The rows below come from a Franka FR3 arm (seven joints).
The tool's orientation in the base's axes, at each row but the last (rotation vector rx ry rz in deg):
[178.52 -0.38 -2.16]
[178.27 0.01 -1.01]
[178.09 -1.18 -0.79]
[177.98 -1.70 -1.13]
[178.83 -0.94 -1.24]
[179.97 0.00 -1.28]
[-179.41 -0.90 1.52]
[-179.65 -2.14 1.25]
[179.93 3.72 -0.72]
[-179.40 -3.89 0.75]
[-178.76 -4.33 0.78]
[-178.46 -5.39 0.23]
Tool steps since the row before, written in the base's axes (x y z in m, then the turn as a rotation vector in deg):
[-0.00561 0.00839 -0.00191 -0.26 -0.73 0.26]
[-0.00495 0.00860 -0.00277 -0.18 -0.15 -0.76]
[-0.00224 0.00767 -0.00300 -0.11 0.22 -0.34]
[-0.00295 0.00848 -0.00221 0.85 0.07 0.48]
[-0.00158 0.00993 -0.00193 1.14 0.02 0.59]
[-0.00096 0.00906 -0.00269 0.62 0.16 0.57]
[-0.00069 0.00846 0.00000 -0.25 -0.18 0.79]
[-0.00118 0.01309 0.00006 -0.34 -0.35 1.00]
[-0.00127 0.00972 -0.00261 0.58 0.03 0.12]
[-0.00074 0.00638 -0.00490 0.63 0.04 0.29]
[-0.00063 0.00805 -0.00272 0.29 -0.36 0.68]
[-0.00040 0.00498 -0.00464 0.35 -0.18 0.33]
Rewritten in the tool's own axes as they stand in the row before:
[-0.00560 -0.00841 0.00183 -0.26 0.74 -0.23]
[-0.00492 -0.00868 0.00257 -0.17 0.13 0.77]
[-0.00232 -0.00774 0.00276 -0.11 -0.23 0.33]
[-0.00309 -0.00850 0.00195 0.84 -0.07 -0.49]
[-0.00166 -0.00995 0.00175 1.13 -0.02 -0.61]
[-0.00092 -0.00906 0.00270 0.61 -0.16 -0.58]
[-0.00060 -0.00847 0.00010 -0.27 0.17 -0.79]
[-0.00087 -0.01311 0.00003 -0.36 0.34 -1.00]
[-0.00085 -0.00977 0.00261 0.58 -0.01 -0.12]
[-0.00042 -0.00636 0.00497 0.63 -0.02 -0.29]
[-0.00022 -0.00801 0.00289 0.27 0.36 -0.69]
[-0.00009 -0.00488 0.00477 0.34 0.19 -0.34]

